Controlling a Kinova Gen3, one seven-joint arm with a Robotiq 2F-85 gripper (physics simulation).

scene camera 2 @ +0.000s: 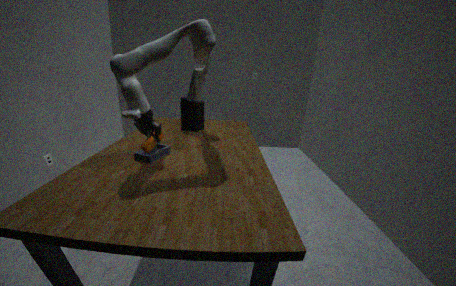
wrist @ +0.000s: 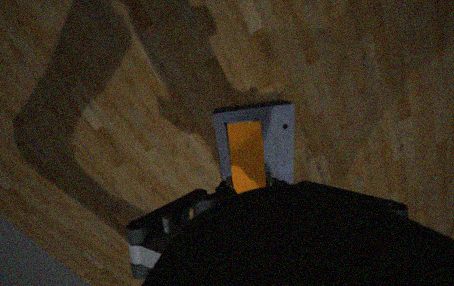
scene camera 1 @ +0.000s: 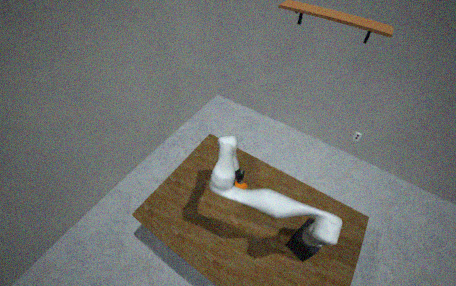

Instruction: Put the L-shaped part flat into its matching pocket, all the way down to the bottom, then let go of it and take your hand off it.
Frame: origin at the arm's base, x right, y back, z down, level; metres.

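Seen in the pictures: gripper, fingertip midpoint: (scene camera 2: 155,142) (wrist: 247,184); arm's base, link origin: (scene camera 2: 193,100).
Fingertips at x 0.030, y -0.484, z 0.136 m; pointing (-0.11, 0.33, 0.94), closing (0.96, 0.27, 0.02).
Observation:
Pixels of each thing's top centre, then the offset from my fingertips to it. Level surfaces: height alone.
- orange L-shaped part, top centre: (wrist: 271,203) (scene camera 2: 149,133) (scene camera 1: 238,181) dx +0.018, dy -0.007, dz -0.042 m
- blue-grey pocket block, top centre: (wrist: 257,165) (scene camera 2: 153,148) dx +0.015, dy +0.001, dz +0.033 m
- wooden table, surface height: dz +0.070 m
The orange L-shaped part (scene camera 1: 241,185) (scene camera 2: 149,145) (wrist: 248,155) is held by my gripper (scene camera 1: 240,177) (scene camera 2: 155,134) (wrist: 247,184), whose black fingers are shut on it. In the scene camera 2 view the part is tilted and stands up above the rim of the blue-grey pocket block (scene camera 2: 145,158) (wrist: 281,150). In the wrist view one orange arm of the part lies over the pocket, with a dark gap along its left edge and the block's rim around its far end. The fingers hide the near end. I cannot tell how deep the part's lower edge is.
The block lies on the wooden table (scene camera 1: 195,255) (scene camera 2: 215,220) (wrist: 120,140). The arm's dark base (scene camera 1: 301,250) (scene camera 2: 192,115) stands on the same table. The white arm reaches over the table from there and casts a broad shadow on it.

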